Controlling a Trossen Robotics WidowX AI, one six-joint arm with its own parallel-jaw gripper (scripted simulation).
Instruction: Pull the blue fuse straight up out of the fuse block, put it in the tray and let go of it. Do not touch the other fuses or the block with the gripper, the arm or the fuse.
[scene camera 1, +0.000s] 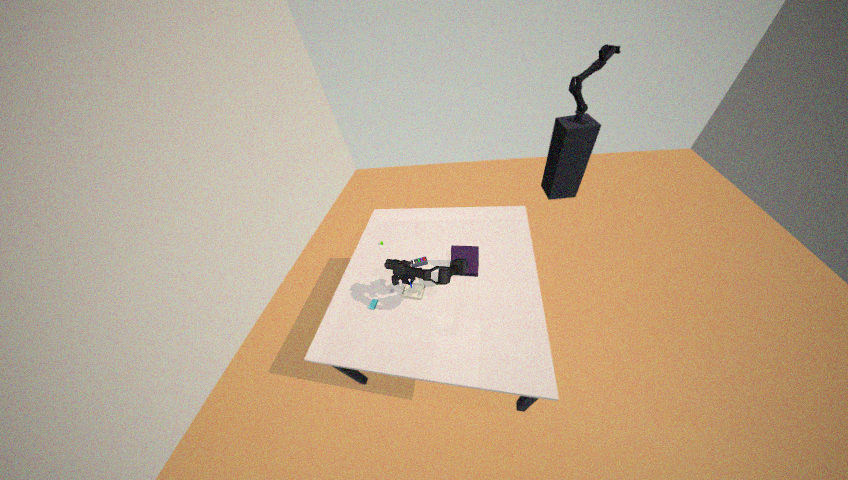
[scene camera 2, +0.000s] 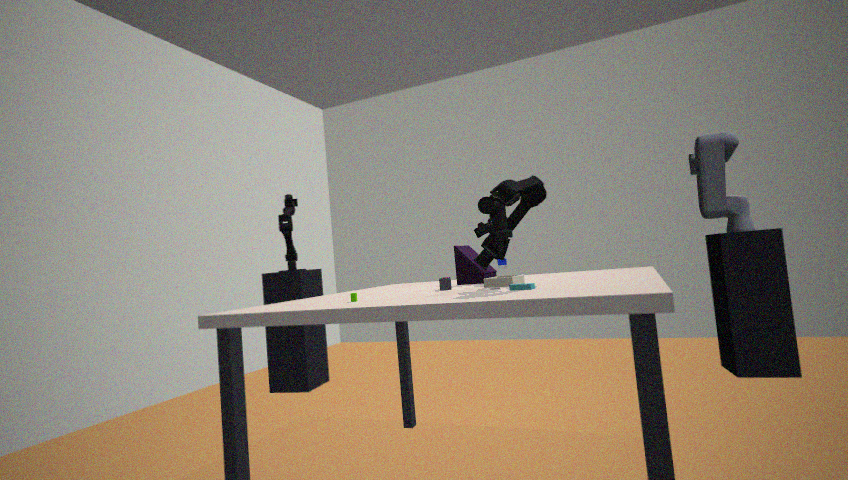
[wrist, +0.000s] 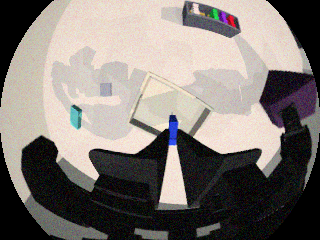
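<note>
My gripper (scene camera 2: 502, 260), found again at (wrist: 172, 132), is holding a blue fuse. There is a pale square tray (wrist: 157, 98) here too.
</note>
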